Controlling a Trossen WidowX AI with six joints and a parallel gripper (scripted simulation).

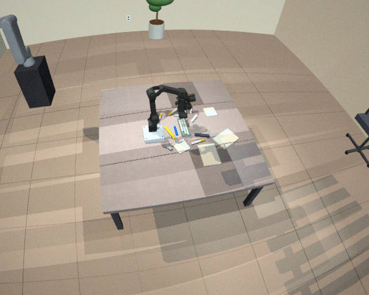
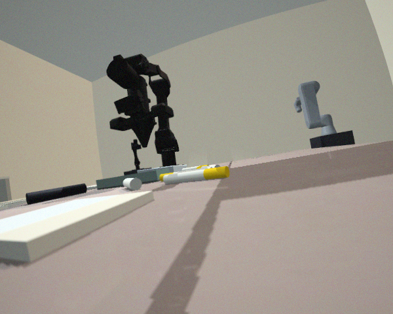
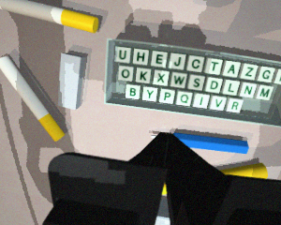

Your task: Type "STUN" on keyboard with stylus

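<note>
Right now my gripper tip is 40 mm past the stylus, 40 mm to the left of it and 90 mm above it. Round my gripper tip: grey block (10 mm ahead, 110 mm to the left, 90 mm below); then white cylinder (140 mm ahead, 60 mm to the left, 90 mm below); then yellow marker (100 mm behind, 90 mm to the right, 90 mm below).
</note>
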